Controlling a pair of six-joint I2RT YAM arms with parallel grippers.
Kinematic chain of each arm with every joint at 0, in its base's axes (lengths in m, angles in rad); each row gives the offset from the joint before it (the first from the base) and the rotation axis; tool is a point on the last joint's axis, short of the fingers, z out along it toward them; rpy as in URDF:
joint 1: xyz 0 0 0.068 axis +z
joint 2: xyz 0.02 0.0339 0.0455 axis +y
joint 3: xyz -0.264 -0.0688 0 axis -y
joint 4: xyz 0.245 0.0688 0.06 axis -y
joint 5: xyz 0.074 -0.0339 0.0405 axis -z
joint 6: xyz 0.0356 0 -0.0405 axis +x
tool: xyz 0 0 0 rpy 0 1.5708 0
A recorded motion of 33 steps. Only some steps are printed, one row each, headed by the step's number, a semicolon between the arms.
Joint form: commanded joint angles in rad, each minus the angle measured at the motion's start. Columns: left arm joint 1, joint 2, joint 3, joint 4, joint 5, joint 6; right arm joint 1, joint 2, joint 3, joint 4, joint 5, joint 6.
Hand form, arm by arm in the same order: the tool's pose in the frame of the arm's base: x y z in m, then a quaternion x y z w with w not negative. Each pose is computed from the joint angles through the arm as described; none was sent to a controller.
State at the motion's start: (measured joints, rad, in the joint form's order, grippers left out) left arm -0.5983 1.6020 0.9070 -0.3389 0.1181 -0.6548; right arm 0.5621 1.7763 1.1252 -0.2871 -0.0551 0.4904
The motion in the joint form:
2: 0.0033 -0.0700 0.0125 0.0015 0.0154 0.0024; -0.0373 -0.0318 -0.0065 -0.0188 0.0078 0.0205
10: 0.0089 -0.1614 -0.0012 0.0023 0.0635 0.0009; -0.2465 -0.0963 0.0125 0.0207 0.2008 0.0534
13: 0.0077 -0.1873 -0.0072 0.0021 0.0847 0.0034; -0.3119 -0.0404 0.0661 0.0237 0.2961 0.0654
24: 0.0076 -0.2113 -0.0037 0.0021 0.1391 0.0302; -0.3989 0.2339 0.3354 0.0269 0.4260 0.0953
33: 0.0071 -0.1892 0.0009 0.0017 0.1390 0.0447; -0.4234 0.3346 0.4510 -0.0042 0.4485 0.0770
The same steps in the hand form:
2: 0.2527 -0.1767 0.1967 -0.00690 0.95027 -0.22957 0.21032; 0.3148 0.1842 0.1907 -0.01403 0.94904 0.17497 0.26176
10: 0.2435 -0.1706 0.2186 0.00088 0.93612 -0.26796 0.22776; 0.3486 0.1084 0.2219 0.13230 0.91671 0.09310 0.36533
13: 0.2398 -0.1694 0.2239 0.00730 0.93190 -0.28074 0.22956; 0.3693 0.0856 0.2198 0.18447 0.90387 0.04229 0.38367
24: 0.2366 -0.1695 0.2319 0.03111 0.92410 -0.30453 0.22875; 0.4426 0.0598 0.1980 0.25830 0.87791 -0.02583 0.40234
33: 0.2392 -0.1714 0.2273 0.03692 0.92704 -0.29855 0.22384; 0.4670 0.0514 0.1881 0.26379 0.87747 -0.04743 0.39777

